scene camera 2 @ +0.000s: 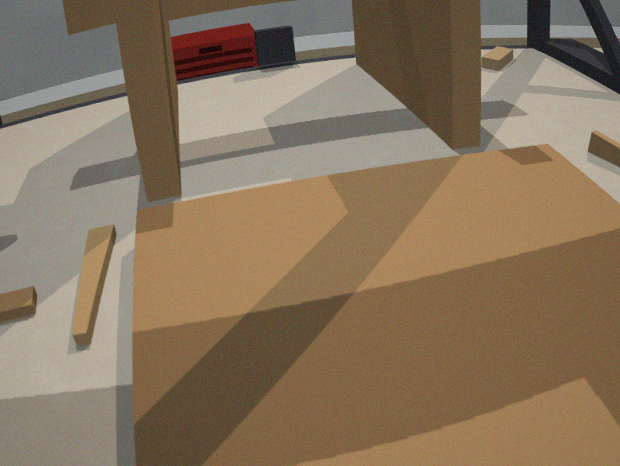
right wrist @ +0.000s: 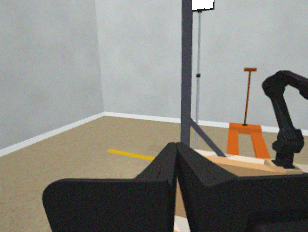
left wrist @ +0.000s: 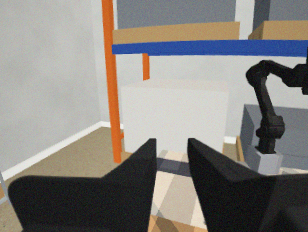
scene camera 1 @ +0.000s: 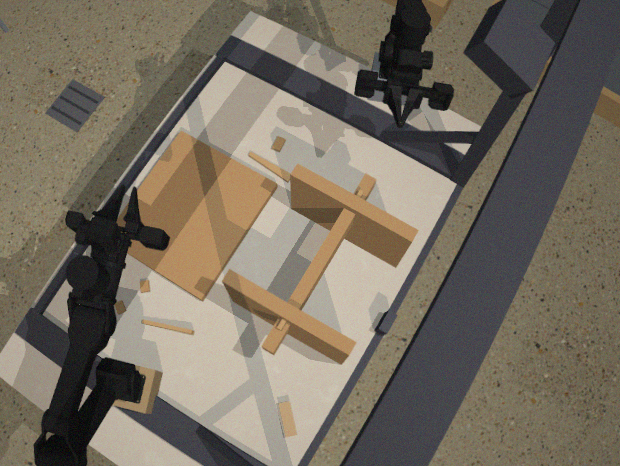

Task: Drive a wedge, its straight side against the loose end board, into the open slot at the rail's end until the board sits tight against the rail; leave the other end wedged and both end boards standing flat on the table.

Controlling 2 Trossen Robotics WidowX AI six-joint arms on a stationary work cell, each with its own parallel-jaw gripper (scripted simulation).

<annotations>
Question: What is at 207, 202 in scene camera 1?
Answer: A large flat wooden panel.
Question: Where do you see a wedge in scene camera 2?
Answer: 100, 241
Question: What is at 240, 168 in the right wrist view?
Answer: An end board.
</annotations>
